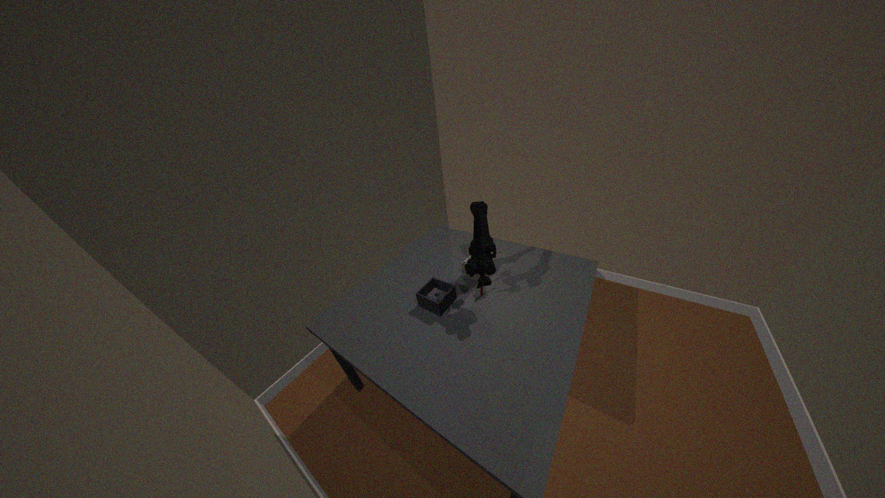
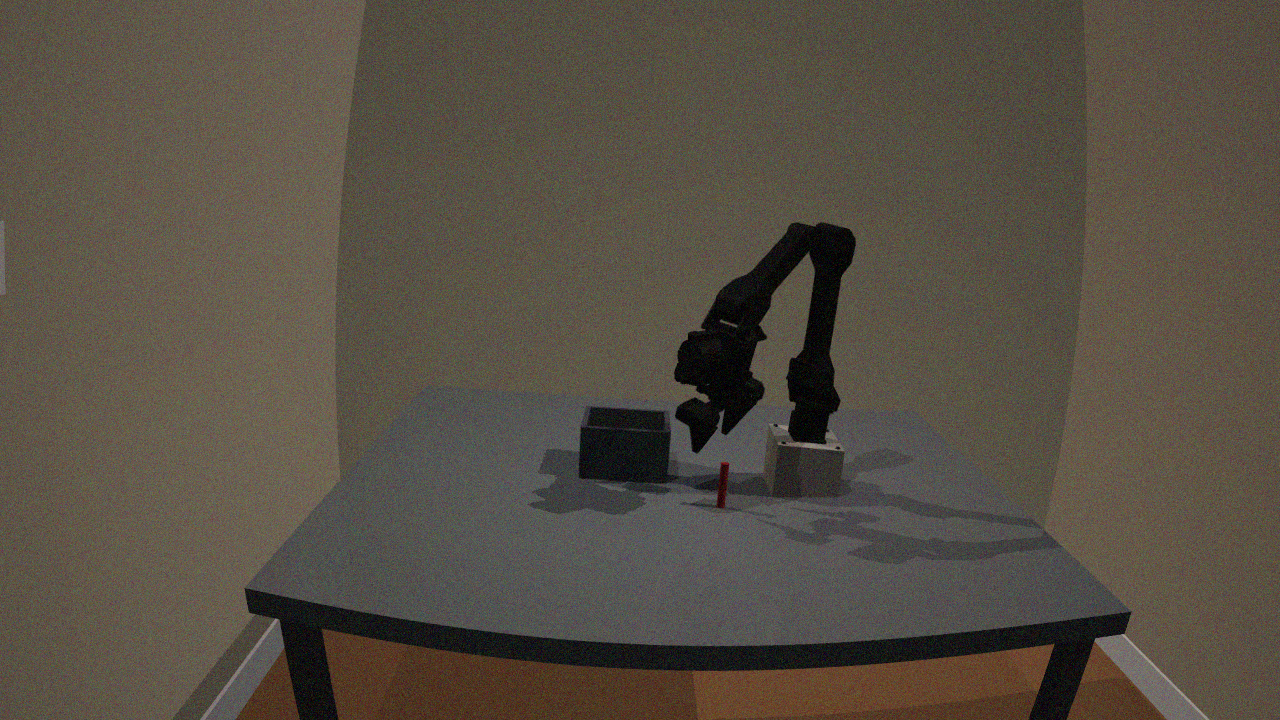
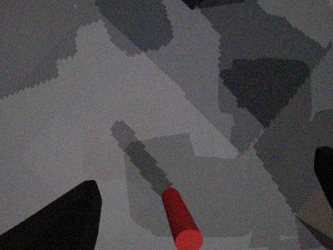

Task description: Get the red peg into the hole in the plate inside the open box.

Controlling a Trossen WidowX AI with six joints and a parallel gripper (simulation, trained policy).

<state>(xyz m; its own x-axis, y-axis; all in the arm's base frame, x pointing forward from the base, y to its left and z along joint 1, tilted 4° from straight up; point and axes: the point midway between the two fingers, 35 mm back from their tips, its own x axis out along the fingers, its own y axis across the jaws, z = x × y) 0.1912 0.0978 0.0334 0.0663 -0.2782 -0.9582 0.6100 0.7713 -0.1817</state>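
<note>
My gripper tip is now 30 mm past the red peg, 30 mm to the right of it and 70 mm above it. Round my gripper tip: light plate 140 mm ahead, 170 mm to the right, 60 mm below; then dark box 140 mm ahead, 170 mm to the right, 80 mm below.
</note>
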